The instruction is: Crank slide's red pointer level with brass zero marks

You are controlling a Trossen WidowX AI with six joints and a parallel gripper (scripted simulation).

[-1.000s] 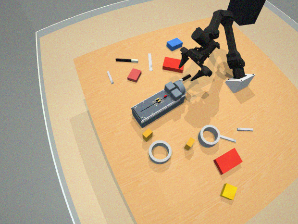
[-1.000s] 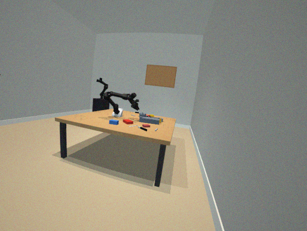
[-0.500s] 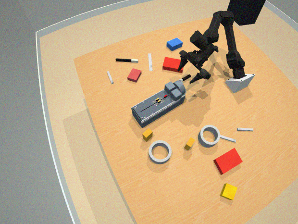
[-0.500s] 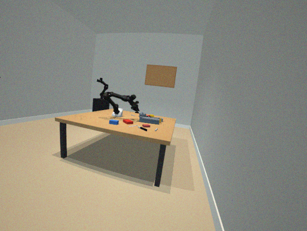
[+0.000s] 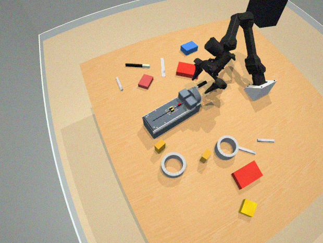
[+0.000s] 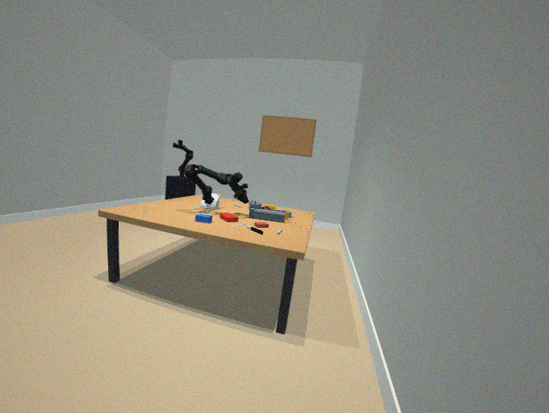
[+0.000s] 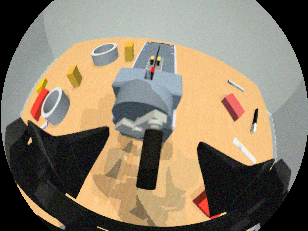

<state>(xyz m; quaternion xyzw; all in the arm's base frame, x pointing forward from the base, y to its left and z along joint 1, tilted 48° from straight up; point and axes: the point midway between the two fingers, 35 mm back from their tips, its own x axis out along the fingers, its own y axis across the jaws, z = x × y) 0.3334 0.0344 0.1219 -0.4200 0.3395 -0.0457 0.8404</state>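
My gripper tip is now 20 mm past the dark crank handle and 10 mm below it. Round my gripper tip: red block 200 mm ahead, 190 mm to the right, 100 mm below; then red pointer 120 mm ahead, 40 mm to the left, 30 mm below; then black marker 190 mm ahead, 320 mm to the right, 100 mm below.
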